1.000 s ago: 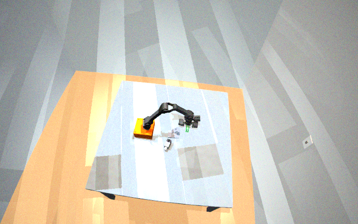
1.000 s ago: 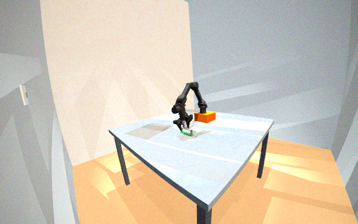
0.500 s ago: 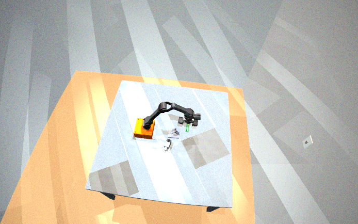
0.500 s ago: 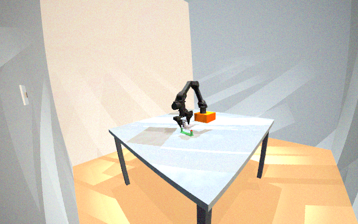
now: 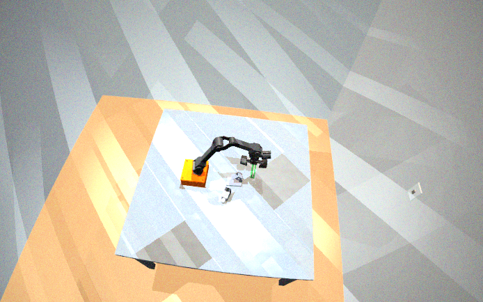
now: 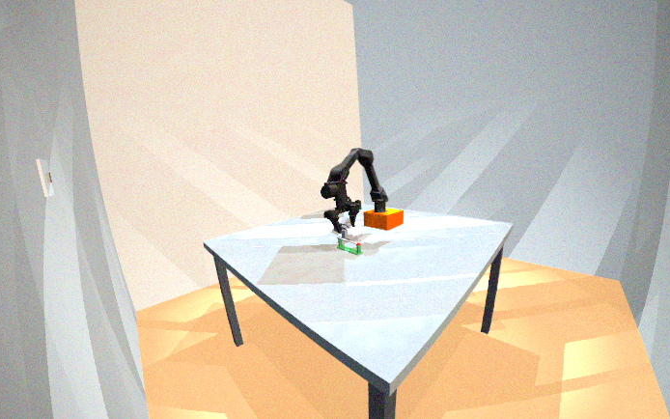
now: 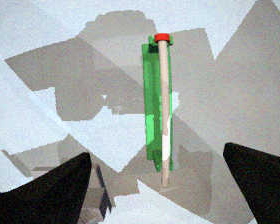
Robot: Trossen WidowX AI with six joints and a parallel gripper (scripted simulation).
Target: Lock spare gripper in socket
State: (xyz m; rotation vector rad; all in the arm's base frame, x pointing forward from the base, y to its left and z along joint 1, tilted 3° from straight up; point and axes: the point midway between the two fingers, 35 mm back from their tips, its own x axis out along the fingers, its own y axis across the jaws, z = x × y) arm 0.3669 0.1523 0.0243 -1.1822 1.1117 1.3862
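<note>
Right now the spare gripper is 250 mm to the right of my gripper tip, 130 mm behind it and 70 mm below it. Also, from my gripper tip: green bracket 70 mm below, 30 mm to the left, 10 mm ahead; then mount 100 mm to the right, 90 mm behind, 40 mm below.
</note>
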